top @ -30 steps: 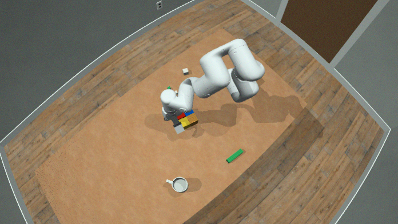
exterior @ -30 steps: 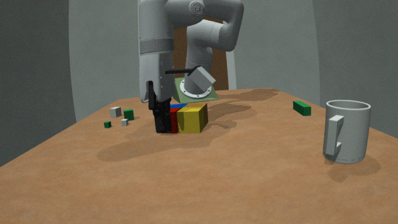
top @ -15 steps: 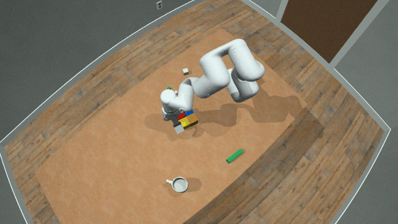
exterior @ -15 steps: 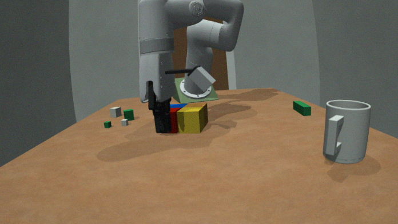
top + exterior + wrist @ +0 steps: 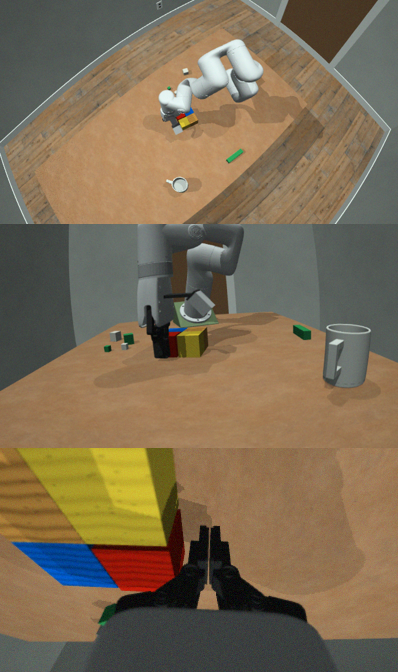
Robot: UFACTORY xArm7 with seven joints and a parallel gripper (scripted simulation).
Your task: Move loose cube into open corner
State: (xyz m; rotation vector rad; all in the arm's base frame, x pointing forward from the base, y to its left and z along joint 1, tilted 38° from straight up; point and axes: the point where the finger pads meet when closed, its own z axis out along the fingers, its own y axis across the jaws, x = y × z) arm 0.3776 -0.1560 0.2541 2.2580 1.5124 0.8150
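The red cube lies 50 mm behind my hand and 20 mm to the left of it. Also, from my hand: yellow cube (70 mm to the left, 30 mm behind); orange cube (80 mm to the left, 70 mm behind); blue cube (90 mm behind, 40 mm to the left).
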